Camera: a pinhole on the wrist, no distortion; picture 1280 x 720 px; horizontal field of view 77.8 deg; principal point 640.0 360.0 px. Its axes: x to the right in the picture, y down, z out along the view. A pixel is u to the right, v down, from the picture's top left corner.
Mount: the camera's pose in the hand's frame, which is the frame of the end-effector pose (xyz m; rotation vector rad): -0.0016 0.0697 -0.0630 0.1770 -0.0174 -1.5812
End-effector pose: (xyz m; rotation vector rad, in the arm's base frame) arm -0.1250 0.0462 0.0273 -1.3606 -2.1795 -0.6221
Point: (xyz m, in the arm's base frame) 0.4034 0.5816 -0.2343
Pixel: outside the picture
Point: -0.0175 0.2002 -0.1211
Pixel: 328 372
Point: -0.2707 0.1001 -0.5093
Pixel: 899 133
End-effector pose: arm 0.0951 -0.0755 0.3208 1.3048 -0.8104 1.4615
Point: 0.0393 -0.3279 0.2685
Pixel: 412 135
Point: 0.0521 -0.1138 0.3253
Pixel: 715 412
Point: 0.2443 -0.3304 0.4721
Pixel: 802 671
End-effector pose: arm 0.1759 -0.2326 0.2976 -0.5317 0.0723 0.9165
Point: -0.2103 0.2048 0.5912
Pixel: 86 459
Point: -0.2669 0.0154 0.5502
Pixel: 55 174
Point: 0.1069 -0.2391 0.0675
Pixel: behind the camera
